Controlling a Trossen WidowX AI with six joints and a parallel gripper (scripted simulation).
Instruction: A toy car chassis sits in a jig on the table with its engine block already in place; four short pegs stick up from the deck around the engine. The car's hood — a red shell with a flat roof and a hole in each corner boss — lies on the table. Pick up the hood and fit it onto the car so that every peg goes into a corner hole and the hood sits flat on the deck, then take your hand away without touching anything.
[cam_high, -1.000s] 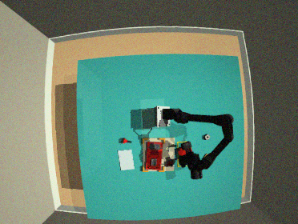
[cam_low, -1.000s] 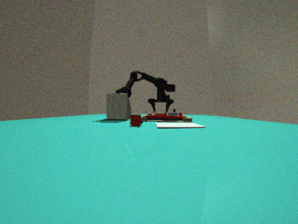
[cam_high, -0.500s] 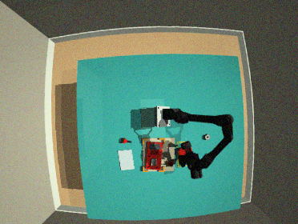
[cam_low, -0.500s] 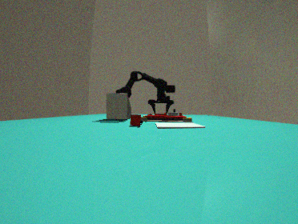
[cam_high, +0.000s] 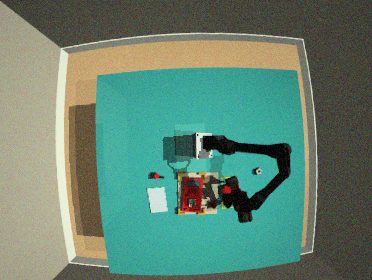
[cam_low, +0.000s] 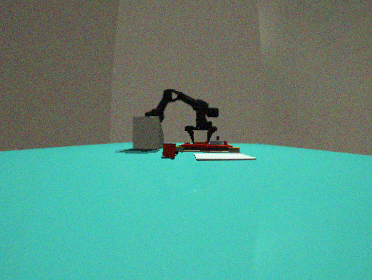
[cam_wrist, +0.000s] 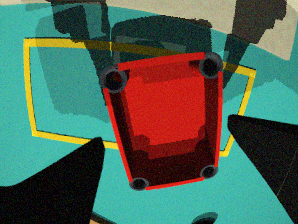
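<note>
Now: the hood 1 cm below my gripper tip. Round my gripper tip: grey cylinder (17 cm to the left, 10 cm behind, 1 cm below); then tan block (16 cm to the left, 6 cm ahead, 2 cm below); then white flat plate (43 cm to the right, 6 cm ahead, 2 cm below).
</note>
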